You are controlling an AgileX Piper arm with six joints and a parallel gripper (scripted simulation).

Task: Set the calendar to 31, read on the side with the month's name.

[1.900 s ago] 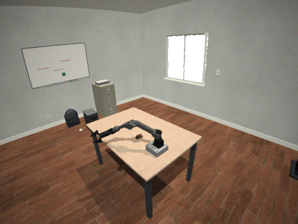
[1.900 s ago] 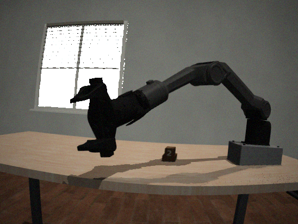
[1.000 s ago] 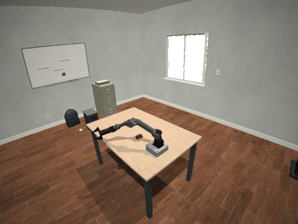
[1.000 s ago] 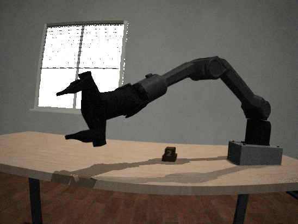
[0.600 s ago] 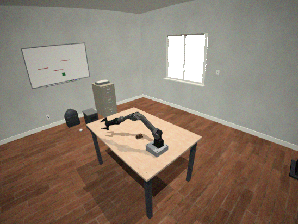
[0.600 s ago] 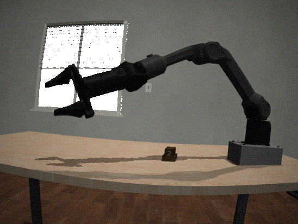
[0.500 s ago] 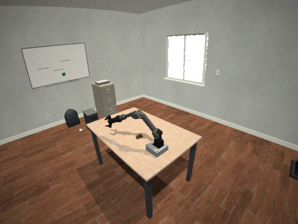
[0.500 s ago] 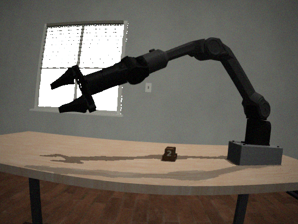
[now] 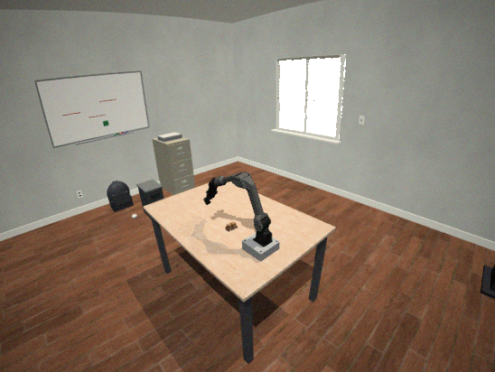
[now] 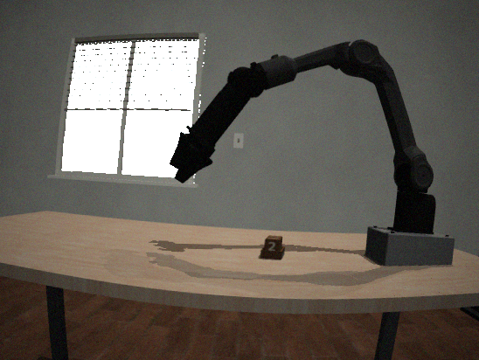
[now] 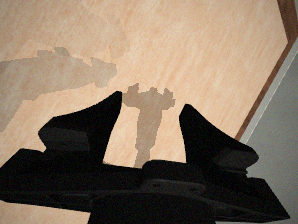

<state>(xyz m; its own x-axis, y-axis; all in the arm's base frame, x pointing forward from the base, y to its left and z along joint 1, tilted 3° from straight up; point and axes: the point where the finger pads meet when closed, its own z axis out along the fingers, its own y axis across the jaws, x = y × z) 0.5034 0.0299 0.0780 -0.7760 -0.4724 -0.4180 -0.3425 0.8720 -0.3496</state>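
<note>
Right now my hand is 200 mm past the brown tray, 150 mm above it and 30 mm to the left of it.
</note>
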